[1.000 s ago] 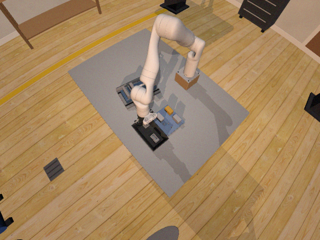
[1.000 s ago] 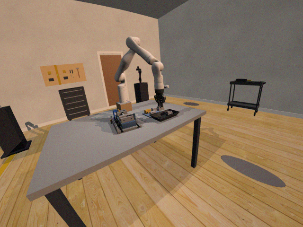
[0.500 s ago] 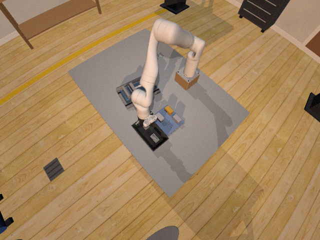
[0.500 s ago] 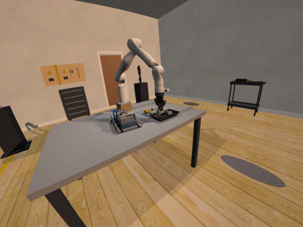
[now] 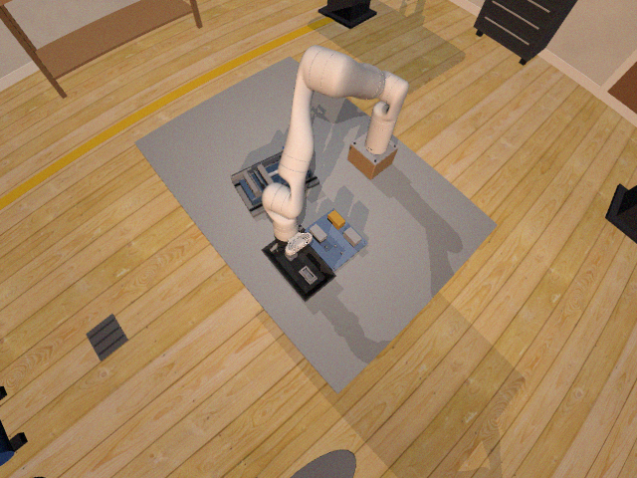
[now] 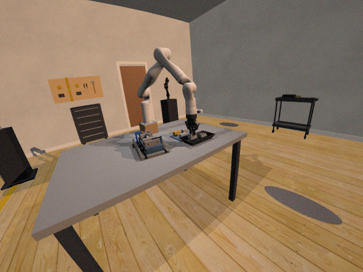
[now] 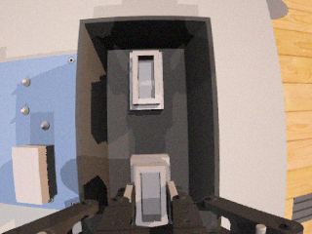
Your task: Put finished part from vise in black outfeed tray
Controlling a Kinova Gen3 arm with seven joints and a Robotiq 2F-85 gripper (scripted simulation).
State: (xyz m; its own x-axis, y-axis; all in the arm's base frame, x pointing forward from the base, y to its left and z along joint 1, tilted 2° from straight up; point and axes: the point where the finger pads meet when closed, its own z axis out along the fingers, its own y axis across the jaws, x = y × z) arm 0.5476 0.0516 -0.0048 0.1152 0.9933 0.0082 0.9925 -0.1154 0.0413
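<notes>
My hand is 13 cm past the blank, 5 cm above it and 2 cm to the right of it. Also, from my hand: screw rod (25 cm to the right, 20 cm behind); then blue fixture plate (16 cm behind, 8 cm below, 7 cm to the left); then orange block (22 cm behind, 5 cm below, 3 cm to the left).
</notes>
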